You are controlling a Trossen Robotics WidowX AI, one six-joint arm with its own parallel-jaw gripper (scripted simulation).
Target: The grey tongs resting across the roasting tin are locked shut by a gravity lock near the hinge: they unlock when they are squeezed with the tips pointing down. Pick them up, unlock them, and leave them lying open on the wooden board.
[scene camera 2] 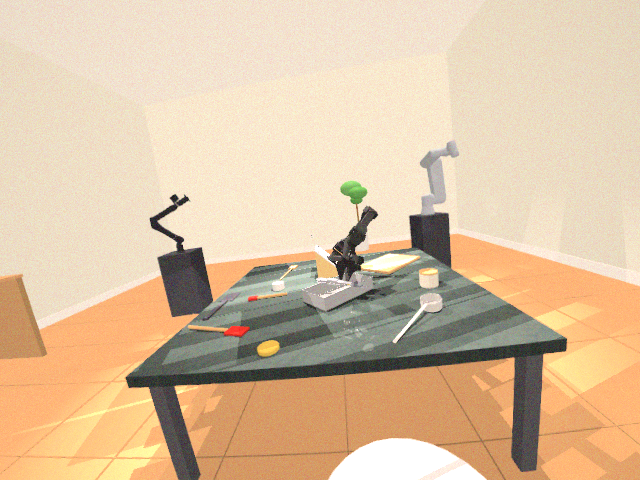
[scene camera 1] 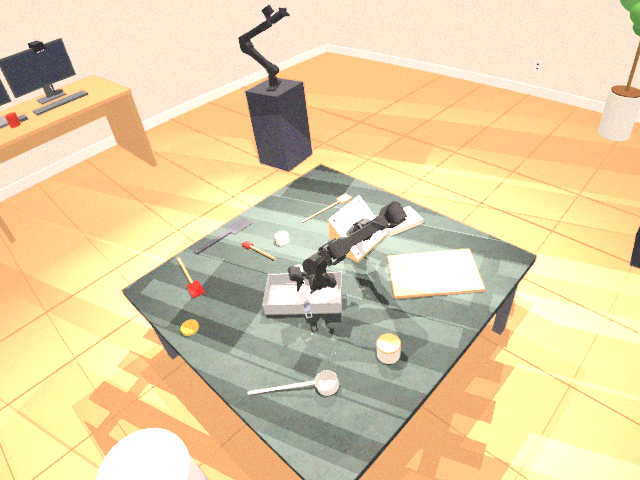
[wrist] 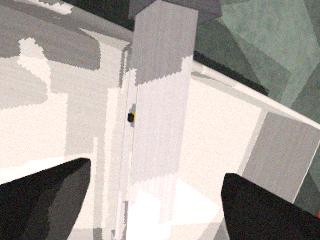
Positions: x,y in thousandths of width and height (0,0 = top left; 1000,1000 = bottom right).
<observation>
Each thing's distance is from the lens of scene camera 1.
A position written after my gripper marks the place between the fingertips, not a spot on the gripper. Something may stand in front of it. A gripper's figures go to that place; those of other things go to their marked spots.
my gripper (scene camera 1: 474,609): 170 cm
wooden board (scene camera 1: 698,568): 185 cm
</observation>
